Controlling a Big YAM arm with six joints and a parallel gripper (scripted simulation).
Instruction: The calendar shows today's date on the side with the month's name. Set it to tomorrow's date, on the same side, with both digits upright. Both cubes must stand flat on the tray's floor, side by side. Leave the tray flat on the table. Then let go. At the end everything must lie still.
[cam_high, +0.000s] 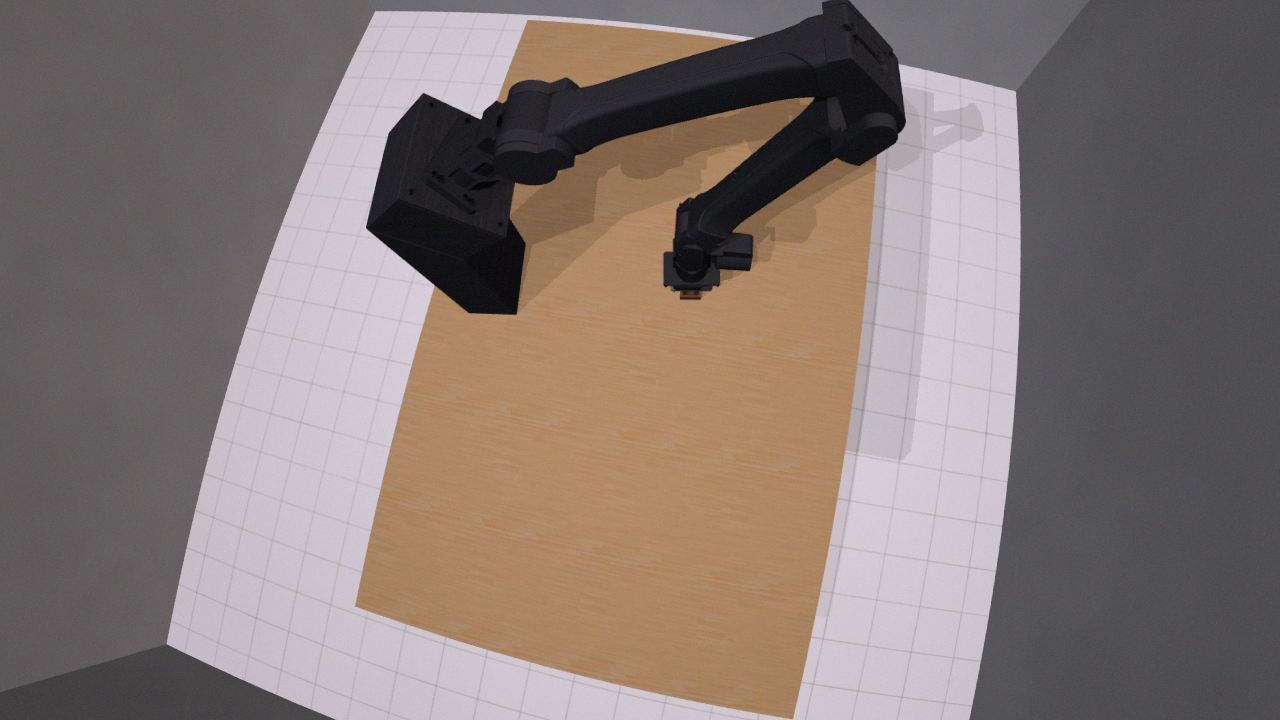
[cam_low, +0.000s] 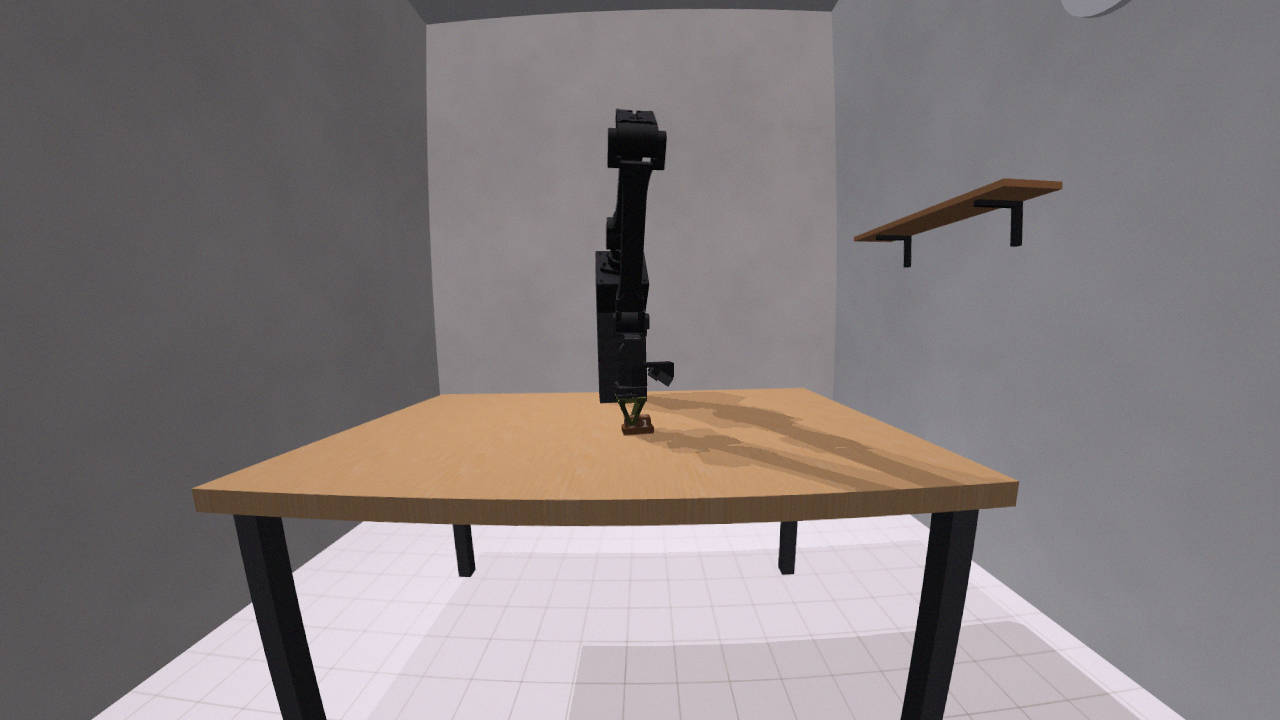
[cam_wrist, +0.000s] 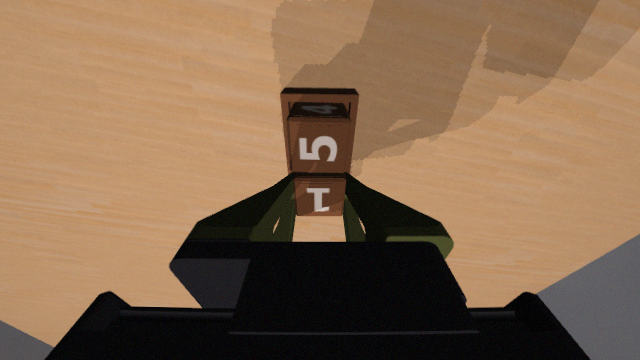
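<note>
Right now my hand is right at the cube. Also, from my hand: brown calendar tray (10 mm behind, 10 mm to the left, 20 mm below).
</note>
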